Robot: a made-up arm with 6 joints.
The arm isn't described. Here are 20 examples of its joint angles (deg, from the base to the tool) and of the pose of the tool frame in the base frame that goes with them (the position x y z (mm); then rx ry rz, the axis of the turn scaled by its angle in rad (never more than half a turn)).
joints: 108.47 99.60 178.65 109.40 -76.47 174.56
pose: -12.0 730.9 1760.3 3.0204 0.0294 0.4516
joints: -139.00 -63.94 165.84 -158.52 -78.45 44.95
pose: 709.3 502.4 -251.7 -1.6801 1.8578 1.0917
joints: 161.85 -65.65 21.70 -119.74 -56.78 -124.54
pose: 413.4 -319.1 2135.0 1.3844 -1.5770 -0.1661
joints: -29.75 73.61 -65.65 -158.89 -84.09 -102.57
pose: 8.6 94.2 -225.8 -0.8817 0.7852 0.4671
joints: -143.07 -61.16 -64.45 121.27 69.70 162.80
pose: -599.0 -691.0 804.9 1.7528 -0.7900 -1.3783
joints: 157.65 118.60 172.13 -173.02 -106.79 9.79
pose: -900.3 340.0 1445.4 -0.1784 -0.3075 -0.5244
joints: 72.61 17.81 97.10 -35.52 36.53 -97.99
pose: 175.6 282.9 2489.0 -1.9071 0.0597 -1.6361
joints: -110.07 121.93 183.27 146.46 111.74 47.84
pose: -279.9 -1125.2 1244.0 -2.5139 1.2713 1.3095
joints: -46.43 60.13 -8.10 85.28 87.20 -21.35
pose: 950.1 -652.0 -130.1 -0.0108 0.0123 0.6659
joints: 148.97 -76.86 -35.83 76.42 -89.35 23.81
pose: -267.4 433.2 1542.8 -1.1919 -0.6209 1.1299
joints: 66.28 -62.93 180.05 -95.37 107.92 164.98
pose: -93.6 -778.5 -115.6 2.7779 -0.5462 0.3917
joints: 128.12 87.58 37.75 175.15 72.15 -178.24
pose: -844.7 1045.2 -352.3 -2.1625 1.1582 1.2507
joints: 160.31 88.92 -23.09 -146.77 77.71 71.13
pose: -70.0 161.6 -427.1 -1.4292 -0.2515 0.1051
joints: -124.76 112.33 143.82 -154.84 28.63 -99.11
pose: -1049.3 -1426.2 1143.1 -0.8768 1.9907 -1.6643
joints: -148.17 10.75 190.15 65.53 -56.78 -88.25
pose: 793.7 707.8 1144.2 -1.9665 -1.9130 -0.1715
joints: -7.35 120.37 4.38 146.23 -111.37 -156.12
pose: 360.5 -171.8 -705.4 -0.6334 0.2335 -0.6434
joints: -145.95 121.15 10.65 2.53 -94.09 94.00
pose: -53.0 -23.1 -643.0 1.5432 0.1364 0.8307
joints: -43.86 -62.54 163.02 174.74 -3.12 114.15
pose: -881.4 845.3 -191.4 1.4578 1.7544 -1.8118
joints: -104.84 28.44 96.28 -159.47 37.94 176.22
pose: -284.2 -870.7 2318.2 -0.6140 -0.2378 -2.0467
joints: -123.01 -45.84 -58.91 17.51 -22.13 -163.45
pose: -615.3 -897.2 709.0 -1.3452 2.2881 1.1452
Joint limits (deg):
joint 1: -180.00..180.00
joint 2: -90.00..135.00
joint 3: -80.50..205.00
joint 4: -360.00..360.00
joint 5: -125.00..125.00
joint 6: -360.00..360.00
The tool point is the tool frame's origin. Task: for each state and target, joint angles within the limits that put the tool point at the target. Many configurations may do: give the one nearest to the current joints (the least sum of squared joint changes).
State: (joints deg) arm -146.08 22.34 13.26 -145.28 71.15 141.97
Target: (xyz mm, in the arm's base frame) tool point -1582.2 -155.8 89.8
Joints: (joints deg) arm -170.06 59.91 23.11 -141.58 53.35 141.97
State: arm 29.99 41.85 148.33 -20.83 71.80 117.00
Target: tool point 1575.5 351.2 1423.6
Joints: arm 16.12 91.48 116.96 -25.63 74.20 117.00
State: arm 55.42 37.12 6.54 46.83 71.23 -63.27
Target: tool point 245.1 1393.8 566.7
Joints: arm 72.24 24.33 -15.01 53.22 85.12 -63.27
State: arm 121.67 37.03 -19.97 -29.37 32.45 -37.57
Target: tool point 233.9 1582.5 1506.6
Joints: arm 83.92 17.61 24.19 -29.50 33.35 -37.57
